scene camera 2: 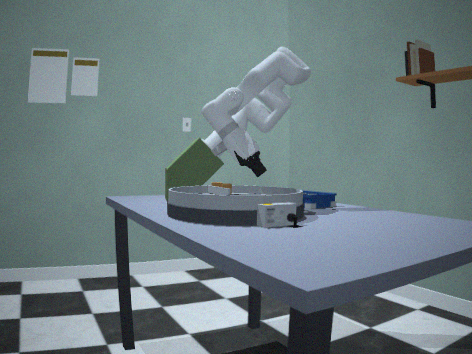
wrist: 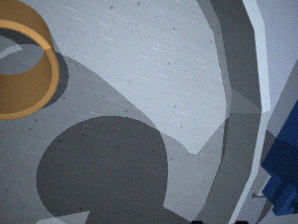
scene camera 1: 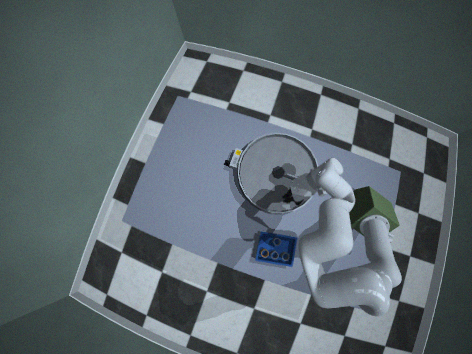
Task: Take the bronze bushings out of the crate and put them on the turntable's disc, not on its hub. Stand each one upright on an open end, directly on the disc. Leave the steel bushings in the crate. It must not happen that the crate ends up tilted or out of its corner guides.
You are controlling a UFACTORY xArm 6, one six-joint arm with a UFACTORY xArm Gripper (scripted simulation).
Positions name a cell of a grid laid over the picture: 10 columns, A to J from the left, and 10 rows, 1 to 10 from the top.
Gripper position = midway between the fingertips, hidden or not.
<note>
In view: the gripper (scene camera 2: F5) and a grey turntable disc (wrist: E6).
</note>
